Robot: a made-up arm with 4 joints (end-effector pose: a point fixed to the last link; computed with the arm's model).
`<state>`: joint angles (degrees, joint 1 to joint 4).
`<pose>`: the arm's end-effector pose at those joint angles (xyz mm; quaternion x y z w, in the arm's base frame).
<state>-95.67 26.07 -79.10 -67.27</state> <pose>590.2 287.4 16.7 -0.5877 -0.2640 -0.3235 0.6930</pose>
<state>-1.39 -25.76 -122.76 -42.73</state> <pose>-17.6 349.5 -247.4 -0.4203 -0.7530 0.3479 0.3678</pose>
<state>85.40 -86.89 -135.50 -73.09</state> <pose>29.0 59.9 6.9 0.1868 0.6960 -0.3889 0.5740</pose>
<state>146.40 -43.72 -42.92 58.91</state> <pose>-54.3 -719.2 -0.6 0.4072 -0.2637 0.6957 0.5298</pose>
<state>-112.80 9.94 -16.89 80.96</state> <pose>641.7 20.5 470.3 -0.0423 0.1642 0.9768 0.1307</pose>
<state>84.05 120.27 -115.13 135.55</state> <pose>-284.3 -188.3 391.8 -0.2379 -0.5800 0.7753 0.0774</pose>
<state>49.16 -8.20 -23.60 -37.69</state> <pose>-756.6 -26.4 255.2 -0.0493 -0.2099 0.6818 0.6991</pose>
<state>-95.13 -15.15 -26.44 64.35</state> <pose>716.6 261.4 264.3 -0.1839 -0.1845 -0.9442 0.2015</pose>
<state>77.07 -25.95 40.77 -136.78</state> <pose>-541.7 -4.9 513.6 0.0136 -0.3992 -0.8966 0.1911</pose>
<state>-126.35 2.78 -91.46 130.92</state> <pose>573.0 -84.4 179.5 -0.0455 0.7146 0.5343 0.4493</pose>
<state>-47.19 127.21 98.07 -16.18</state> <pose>-40.8 -289.4 154.5 0.6760 -0.0228 0.5739 0.4617</pose>
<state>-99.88 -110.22 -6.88 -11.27</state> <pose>491.9 379.9 -199.6 -0.4912 0.6560 -0.3636 0.4430</pose>
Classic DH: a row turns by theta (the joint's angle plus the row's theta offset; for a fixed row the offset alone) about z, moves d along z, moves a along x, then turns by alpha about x. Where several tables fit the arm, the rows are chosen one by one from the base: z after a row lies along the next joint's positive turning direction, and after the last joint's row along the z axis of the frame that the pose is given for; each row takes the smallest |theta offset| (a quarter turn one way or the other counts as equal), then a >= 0, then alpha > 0; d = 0 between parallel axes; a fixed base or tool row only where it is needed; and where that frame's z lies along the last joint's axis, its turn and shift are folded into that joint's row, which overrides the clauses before.
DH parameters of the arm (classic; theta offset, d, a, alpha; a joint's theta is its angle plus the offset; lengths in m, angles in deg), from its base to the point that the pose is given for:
joint 1: 90 0.176 0.296 90
joint 2: 90 -0.07 0.087 90
joint 3: -90 0.215 0.244 90
joint 4: 48.92 0 0.1552 180
tool (fixed): -131.08 0.204 0 0

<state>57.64 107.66 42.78 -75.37</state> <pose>73.5 -298.2 164.3 -0.7759 -0.0968 -0.6213 0.0509</pose>
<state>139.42 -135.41 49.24 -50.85</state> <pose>-200.3 -504.5 -343.4 -0.7125 -0.4742 0.3780 0.3530</pose>
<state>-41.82 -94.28 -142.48 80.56</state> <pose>13.3 133.3 -145.7 -0.0088 -0.6858 0.1428 0.7136</pose>
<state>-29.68 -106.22 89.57 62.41</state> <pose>343.3 334.6 -246.4 0.6638 -0.2458 0.6978 0.1099</pose>
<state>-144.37 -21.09 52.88 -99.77</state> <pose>417.5 -387.3 592.4 0.4579 -0.0936 -0.4094 0.7835</pose>
